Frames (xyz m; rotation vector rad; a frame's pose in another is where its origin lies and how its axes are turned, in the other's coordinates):
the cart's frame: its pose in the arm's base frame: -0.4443 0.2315 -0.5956 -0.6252 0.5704 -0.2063
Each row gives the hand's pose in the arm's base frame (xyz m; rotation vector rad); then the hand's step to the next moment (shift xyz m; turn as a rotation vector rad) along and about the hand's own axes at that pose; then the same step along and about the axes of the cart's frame.
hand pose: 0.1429 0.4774 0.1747 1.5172 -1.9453 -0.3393
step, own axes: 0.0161 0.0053 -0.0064 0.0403 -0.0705 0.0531
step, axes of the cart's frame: -0.0033 -0.0178 0.0014 0.0667 -0.0138 -0.0691
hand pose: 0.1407 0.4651 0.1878 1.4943 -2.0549 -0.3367
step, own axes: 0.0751 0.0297 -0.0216 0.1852 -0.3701 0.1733
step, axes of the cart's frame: -0.0266 -0.0790 -0.0067 0.3580 -0.0882 -0.2556
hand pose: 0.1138 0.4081 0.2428 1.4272 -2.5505 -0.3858
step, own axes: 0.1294 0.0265 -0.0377 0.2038 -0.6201 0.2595
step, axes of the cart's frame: -0.0500 -0.1124 -0.0611 0.6116 -0.0926 -0.3328
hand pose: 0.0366 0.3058 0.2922 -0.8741 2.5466 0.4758
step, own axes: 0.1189 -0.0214 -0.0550 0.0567 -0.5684 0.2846
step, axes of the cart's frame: -0.0311 -0.0727 -0.1066 0.6090 -0.0282 -0.1887
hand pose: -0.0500 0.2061 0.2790 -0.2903 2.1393 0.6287
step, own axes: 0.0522 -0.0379 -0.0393 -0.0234 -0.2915 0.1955
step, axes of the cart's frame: -0.0016 -0.0211 -0.0725 0.3499 -0.0036 -0.0361
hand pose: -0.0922 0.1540 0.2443 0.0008 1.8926 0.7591
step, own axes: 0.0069 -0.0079 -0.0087 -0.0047 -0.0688 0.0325
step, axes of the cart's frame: -0.0002 -0.0022 -0.0134 0.0740 -0.0079 -0.0165
